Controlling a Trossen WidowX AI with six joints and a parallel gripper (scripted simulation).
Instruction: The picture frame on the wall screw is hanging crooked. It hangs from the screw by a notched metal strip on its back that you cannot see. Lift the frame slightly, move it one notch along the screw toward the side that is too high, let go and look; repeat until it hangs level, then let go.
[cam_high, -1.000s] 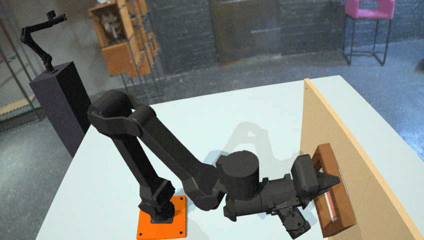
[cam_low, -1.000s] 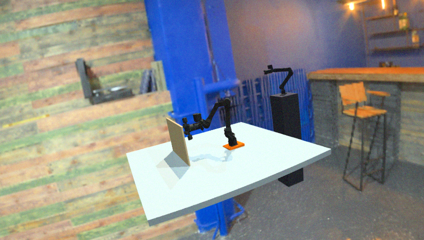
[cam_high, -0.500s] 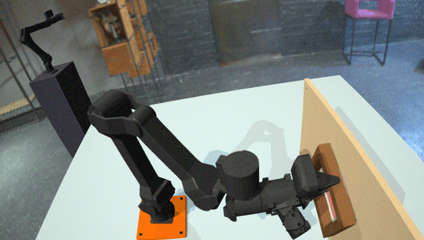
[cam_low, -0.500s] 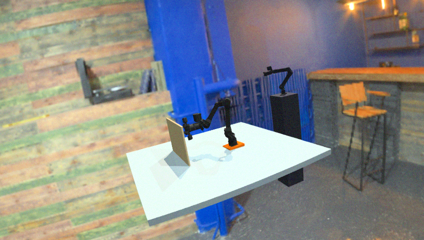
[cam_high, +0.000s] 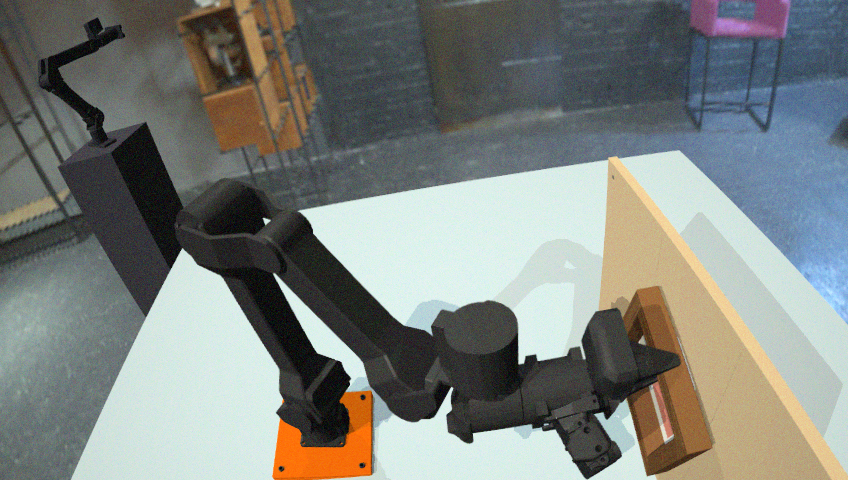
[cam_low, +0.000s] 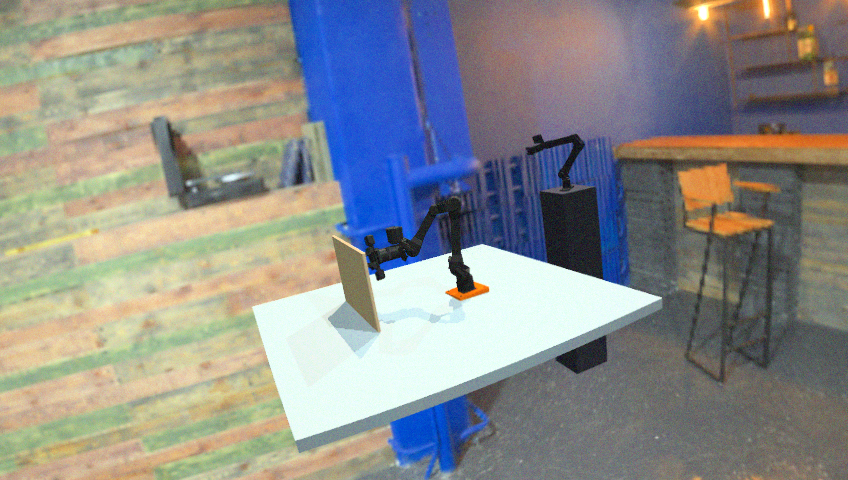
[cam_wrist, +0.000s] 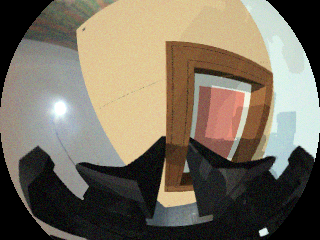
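Now: gripper tip 10 mm to the right of the brown picture frame and 50 mm above it. Round my gripper tip: tan wall board 10 mm ahead, 20 mm to the left, 60 mm below.
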